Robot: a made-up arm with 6 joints.
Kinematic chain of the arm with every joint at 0, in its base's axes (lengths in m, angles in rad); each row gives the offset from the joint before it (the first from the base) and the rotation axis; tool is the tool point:
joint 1: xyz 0 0 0.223 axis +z
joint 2: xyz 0 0 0 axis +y
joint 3: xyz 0 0 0.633 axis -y
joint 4: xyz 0 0 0 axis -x
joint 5: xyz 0.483 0 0 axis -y
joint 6: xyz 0 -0.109 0 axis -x
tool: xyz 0 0 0
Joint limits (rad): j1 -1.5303..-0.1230 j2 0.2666..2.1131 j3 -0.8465..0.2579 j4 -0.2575..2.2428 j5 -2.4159..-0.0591 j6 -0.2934..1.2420
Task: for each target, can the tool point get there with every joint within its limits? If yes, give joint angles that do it. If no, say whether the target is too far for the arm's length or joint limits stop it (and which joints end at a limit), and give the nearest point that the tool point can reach.
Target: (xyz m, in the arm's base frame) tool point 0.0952 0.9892 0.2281
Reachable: no: joint limits stop it (at a limit: joint 1, joint 2, joint 3, joint 4) | nearest point 0.0903 0.0572 -0.2750 | short by 1.059 m
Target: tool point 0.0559 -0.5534 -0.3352
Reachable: yes | joints -1.2840 1.6987 -0.1147 0.3356 -1.2818 0.7925
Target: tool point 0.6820 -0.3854 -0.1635
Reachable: yes | joints -0.4888 1.4391 -0.0301 1.3860 -1.7893 1.0437
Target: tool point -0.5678 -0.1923 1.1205
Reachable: no: joint limits stop it (at a limit: joint 1, joint 2, joint 3) | nearest point -0.0711 -0.6536 0.8781 | short by 0.720 m
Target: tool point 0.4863 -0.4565 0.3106
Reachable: yes | joints -0.7852 0.6650 -0.5318 1.7638 -0.9780 0.7244
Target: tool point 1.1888 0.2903 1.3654
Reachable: no: too far | nearest point 0.6758 -0.0175 0.8948 | short by 0.761 m
